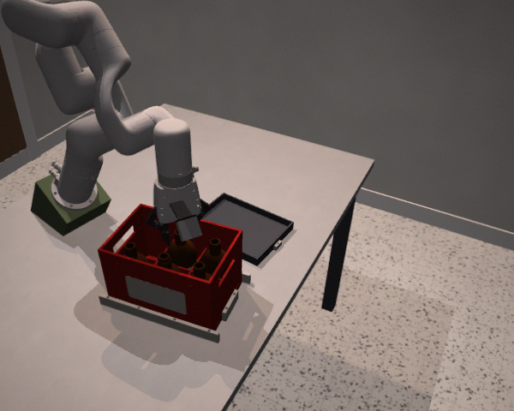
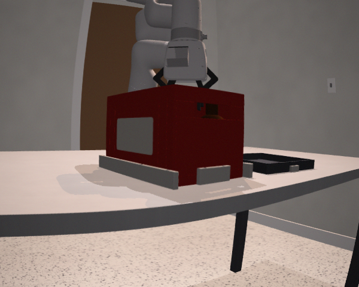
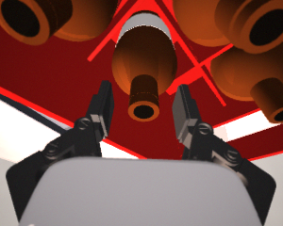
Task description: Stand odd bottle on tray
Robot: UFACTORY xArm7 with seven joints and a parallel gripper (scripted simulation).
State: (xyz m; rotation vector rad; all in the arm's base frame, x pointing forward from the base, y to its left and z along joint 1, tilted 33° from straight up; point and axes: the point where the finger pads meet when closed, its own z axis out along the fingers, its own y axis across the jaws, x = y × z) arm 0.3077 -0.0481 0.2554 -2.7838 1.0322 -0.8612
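The red crate lies 10 mm ahead of my hand, 50 mm to the right of it and 70 mm below it. The rest, counted from my hand: black tray (50 mm ahead, 240 mm to the left, 150 mm below).
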